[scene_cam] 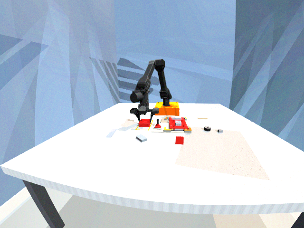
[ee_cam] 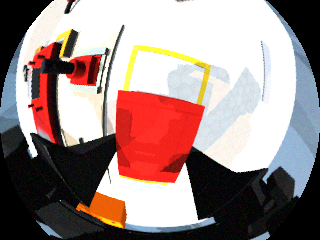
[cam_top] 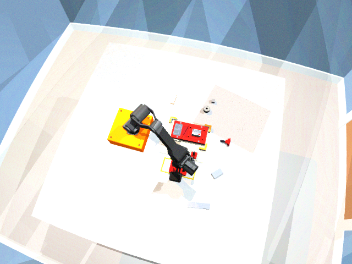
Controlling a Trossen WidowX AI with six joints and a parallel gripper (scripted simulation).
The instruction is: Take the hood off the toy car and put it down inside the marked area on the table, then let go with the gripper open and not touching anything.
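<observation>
Now: gripper tip right at the red hood. The rest, counted from my gripper tip: wooden stick (80 mm behind, 430 mm to the left); thin grey strip (130 mm ahead, 190 mm to the right, 10 mm below); black wheel (130 mm ahead, 380 mm to the left).
</observation>
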